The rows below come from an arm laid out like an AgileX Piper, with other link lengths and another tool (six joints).
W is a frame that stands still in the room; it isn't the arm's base.
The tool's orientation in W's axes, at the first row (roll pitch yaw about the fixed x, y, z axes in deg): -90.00, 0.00, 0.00
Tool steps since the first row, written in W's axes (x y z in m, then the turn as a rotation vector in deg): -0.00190, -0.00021, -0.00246, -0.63, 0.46, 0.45; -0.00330, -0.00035, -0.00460, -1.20, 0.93, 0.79; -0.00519, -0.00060, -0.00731, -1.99, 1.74, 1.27; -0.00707, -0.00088, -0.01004, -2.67, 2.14, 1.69
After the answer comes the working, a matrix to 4 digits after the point.
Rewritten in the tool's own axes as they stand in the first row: -0.00190, 0.00246, -0.00021, -0.63, -0.45, 0.46; -0.00330, 0.00460, -0.00035, -1.20, -0.79, 0.93; -0.00519, 0.00731, -0.00060, -1.99, -1.27, 1.74; -0.00707, 0.01004, -0.00088, -2.67, -1.69, 2.14
The tool's axes in the first row as the columns of a matrix, in W's axes (rounded; the answer above uses it unrounded):
1.0000, 0.0000, 0.0000
0.0000, 0.0000, 1.0000
0.0000, -1.0000, 0.0000

